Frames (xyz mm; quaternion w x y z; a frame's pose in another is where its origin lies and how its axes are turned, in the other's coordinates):
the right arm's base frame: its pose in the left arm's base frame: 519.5 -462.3 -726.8 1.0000 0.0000 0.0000 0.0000
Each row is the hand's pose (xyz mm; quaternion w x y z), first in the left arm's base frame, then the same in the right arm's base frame.
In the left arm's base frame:
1: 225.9 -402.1 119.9 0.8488 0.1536 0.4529 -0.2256
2: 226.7 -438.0 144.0 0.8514 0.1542 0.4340 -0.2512
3: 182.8 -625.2 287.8 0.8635 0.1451 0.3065 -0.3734
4: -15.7 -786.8 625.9 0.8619 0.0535 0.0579 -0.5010
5: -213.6 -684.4 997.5 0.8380 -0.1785 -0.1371 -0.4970
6: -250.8 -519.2 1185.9 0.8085 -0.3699 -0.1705 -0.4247
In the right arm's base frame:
1: -293.6 60.2 846.7 0.8488 0.1536 0.4529 -0.2256
2: -292.8 24.3 870.8 0.8514 0.1542 0.4340 -0.2512
3: -336.7 -162.9 1014.6 0.8635 0.1451 0.3065 -0.3734
4: -535.2 -324.5 1352.7 0.8619 0.0535 0.0579 -0.5010
5: -733.1 -222.1 1724.3 0.8380 -0.1785 -0.1371 -0.4970
6: -770.3 -56.9 1912.7 0.8085 -0.3699 -0.1705 -0.4247

